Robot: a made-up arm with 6 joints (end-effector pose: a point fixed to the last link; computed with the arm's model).
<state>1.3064 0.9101 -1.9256 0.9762 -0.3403 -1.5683</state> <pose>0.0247 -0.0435 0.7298 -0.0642 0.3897 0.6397</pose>
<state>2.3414 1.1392 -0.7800 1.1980 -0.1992 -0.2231</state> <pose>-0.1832 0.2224 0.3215 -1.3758 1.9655 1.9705</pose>
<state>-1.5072 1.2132 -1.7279 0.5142 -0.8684 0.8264</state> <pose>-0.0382 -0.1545 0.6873 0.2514 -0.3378 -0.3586</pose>
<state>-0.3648 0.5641 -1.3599 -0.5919 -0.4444 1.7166</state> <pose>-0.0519 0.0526 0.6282 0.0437 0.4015 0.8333</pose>
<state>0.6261 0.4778 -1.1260 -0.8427 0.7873 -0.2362</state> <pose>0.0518 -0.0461 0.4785 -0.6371 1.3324 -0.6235</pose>
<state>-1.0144 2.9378 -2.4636 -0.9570 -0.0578 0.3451</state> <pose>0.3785 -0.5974 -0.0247 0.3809 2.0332 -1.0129</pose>
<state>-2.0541 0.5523 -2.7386 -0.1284 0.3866 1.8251</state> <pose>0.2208 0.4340 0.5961 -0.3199 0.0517 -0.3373</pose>
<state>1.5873 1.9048 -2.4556 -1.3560 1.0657 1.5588</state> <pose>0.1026 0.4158 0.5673 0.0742 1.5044 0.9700</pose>
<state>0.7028 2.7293 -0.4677 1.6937 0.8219 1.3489</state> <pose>0.0546 0.1682 -0.1428 -2.3035 -0.6356 0.8734</pose>
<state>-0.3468 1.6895 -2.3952 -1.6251 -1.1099 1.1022</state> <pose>0.3190 0.0062 0.6400 -1.1111 0.6564 -0.3142</pose>
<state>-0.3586 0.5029 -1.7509 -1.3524 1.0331 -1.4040</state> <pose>-0.2162 -0.0336 0.5956 0.0617 -1.5937 2.6008</pose>
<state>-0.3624 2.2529 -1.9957 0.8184 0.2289 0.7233</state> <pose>0.5949 -0.2028 0.2412 1.5562 1.2713 0.9305</pose>
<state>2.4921 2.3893 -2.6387 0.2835 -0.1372 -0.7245</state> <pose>-0.4981 0.3843 0.4355 -1.2830 0.1731 1.7854</pose>
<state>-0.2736 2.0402 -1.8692 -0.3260 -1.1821 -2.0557</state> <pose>0.5049 -0.1024 0.4588 -0.7242 0.0528 -2.3010</pose>
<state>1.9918 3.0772 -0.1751 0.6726 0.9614 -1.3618</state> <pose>-0.0574 -0.0318 -0.0012 0.9874 -0.6032 0.6579</pose>
